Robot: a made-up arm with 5 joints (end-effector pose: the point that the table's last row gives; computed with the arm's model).
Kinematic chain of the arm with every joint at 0, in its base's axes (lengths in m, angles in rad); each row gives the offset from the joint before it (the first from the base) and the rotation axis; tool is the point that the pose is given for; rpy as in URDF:
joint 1: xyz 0 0 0.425 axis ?
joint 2: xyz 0 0 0 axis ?
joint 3: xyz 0.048 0 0.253 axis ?
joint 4: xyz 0.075 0 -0.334 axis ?
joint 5: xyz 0.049 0 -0.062 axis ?
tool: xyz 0 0 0 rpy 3.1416 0 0
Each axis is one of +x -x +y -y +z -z.
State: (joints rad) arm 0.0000 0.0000 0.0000 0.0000 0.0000
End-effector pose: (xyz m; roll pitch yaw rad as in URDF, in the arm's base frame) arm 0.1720 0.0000 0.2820 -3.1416 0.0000 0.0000
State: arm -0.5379 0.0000 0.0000 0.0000 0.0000
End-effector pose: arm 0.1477 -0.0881 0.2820 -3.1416 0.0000 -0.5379
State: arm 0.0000 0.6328 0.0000 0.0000 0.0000
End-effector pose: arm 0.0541 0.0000 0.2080 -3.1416 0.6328 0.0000
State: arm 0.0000 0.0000 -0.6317 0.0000 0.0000
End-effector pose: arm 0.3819 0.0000 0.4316 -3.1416 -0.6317 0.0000
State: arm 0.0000 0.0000 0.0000 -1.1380 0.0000
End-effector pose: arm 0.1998 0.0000 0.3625 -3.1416 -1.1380 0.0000
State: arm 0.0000 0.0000 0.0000 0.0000 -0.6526
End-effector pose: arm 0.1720 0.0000 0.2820 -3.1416 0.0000 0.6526
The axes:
joint 1: +z
joint 2: +y
joint 3: +y
joint 4: +y
joint 5: -z

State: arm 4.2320 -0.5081 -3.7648 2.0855 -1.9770
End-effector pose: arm 0.1816 0.3486 0.8195 0.9136 0.3282 -0.7242
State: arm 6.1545 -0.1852 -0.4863 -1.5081 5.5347
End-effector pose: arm 0.2876 -0.0372 0.5433 0.7733 -0.6448 1.9940
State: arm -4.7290 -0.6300 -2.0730 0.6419 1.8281
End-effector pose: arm -0.0001 -0.0047 1.0644 -1.0665 0.2264 0.1067
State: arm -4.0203 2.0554 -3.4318 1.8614 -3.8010
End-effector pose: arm -0.3562 0.4297 0.1960 2.8293 -0.3774 -0.1592
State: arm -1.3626 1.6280 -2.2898 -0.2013 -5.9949
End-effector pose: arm 0.1226 -0.5804 0.1421 -2.8207 -0.8161 -1.7906
